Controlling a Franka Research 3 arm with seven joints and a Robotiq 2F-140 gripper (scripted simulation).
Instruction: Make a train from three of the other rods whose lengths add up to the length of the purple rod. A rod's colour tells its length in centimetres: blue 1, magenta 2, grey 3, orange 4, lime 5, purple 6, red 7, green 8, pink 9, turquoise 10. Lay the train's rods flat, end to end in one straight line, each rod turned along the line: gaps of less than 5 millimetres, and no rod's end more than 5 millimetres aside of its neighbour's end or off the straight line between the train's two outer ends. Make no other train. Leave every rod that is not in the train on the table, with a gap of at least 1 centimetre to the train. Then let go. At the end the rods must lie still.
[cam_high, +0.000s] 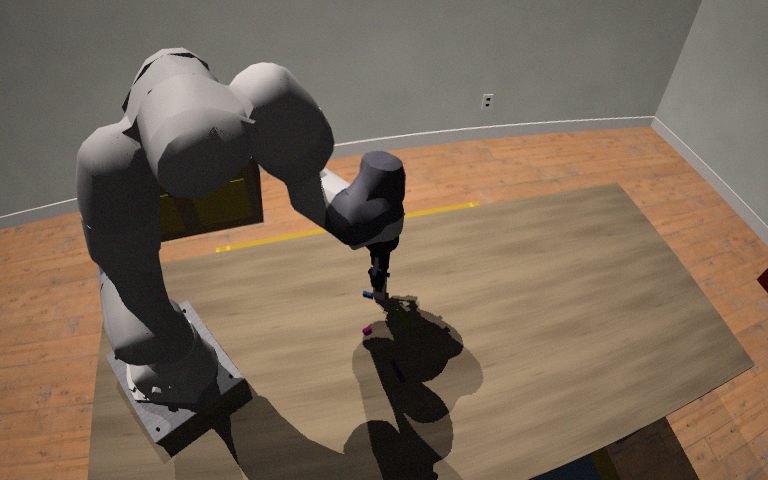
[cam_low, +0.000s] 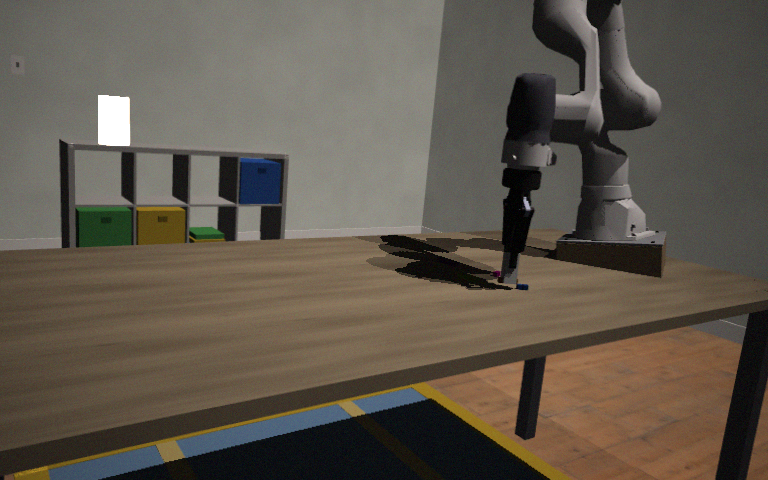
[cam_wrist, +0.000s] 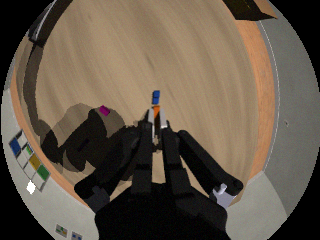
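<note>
My hand is 3 cm above the orange rod. The rest, counted from my hand: lime rod: 3 cm ahead, 8 cm to the right, 4 cm below; then magenta rod: 6 cm behind, 8 cm to the right, 4 cm below; then purple rod: 3 cm behind, 21 cm to the right, 4 cm below.
</note>
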